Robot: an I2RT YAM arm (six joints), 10 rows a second.
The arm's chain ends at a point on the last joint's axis. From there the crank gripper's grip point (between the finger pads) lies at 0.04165 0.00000 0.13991 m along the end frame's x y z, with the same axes.
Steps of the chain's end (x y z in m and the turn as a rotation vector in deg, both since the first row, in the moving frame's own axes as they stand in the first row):
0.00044 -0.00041 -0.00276 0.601 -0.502 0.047
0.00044 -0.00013 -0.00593 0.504 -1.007 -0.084
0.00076 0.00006 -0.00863 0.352 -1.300 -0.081
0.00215 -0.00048 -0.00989 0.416 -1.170 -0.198
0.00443 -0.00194 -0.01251 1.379 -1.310 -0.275
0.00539 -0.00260 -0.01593 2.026 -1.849 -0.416
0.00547 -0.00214 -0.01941 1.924 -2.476 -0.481
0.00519 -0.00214 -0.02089 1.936 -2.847 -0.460
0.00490 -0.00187 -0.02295 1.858 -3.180 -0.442
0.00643 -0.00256 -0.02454 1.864 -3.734 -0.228
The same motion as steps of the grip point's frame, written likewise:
-0.00079 -0.00185 -0.00241 0.601 -0.502 0.047
-0.00203 -0.00142 -0.00523 0.504 -1.007 -0.084
-0.00243 -0.00086 -0.00772 0.352 -1.300 -0.081
-0.00072 -0.00164 -0.00907 0.416 -1.170 -0.198
0.00121 -0.00551 -0.01164 1.379 -1.310 -0.275
0.00084 -0.00785 -0.01475 2.026 -1.849 -0.416
-0.00063 -0.00719 -0.01783 1.924 -2.476 -0.481
-0.00183 -0.00721 -0.01908 1.936 -2.847 -0.460
-0.00294 -0.00673 -0.02093 1.858 -3.180 -0.442
-0.00278 -0.00730 -0.02220 1.864 -3.734 -0.228

